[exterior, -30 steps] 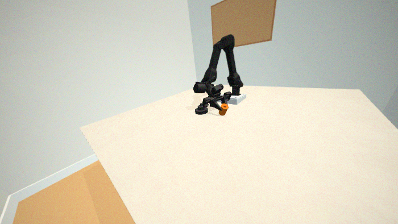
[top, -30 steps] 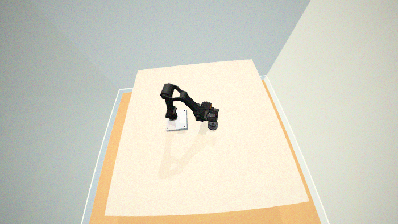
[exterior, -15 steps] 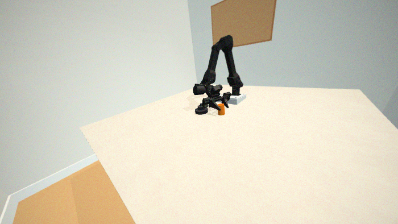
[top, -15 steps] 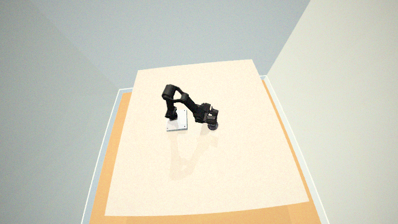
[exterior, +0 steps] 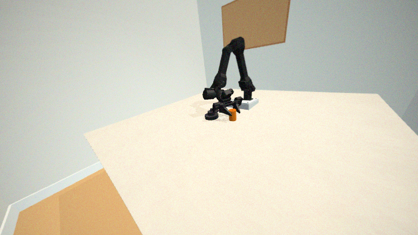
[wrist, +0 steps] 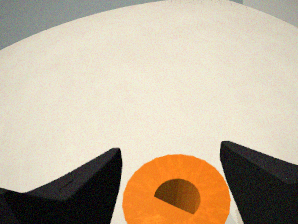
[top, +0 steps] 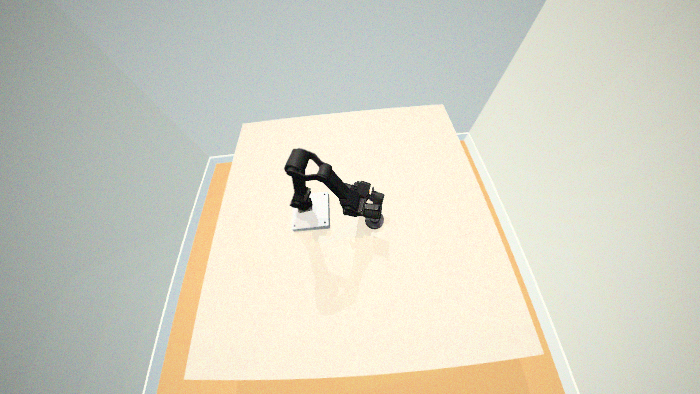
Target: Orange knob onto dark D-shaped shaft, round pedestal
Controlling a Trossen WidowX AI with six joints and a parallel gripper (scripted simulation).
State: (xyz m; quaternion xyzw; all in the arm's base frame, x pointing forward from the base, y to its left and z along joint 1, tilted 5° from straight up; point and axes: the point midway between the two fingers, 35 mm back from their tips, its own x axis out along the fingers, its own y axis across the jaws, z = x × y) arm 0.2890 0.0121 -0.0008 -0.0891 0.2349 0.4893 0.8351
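Now: the orange knob 20 mm behind my gripper tip, 30 mm to the right of it and 10 mm below it. Round my gripper tip: dark round pedestal (160 mm to the right, 10 mm below).
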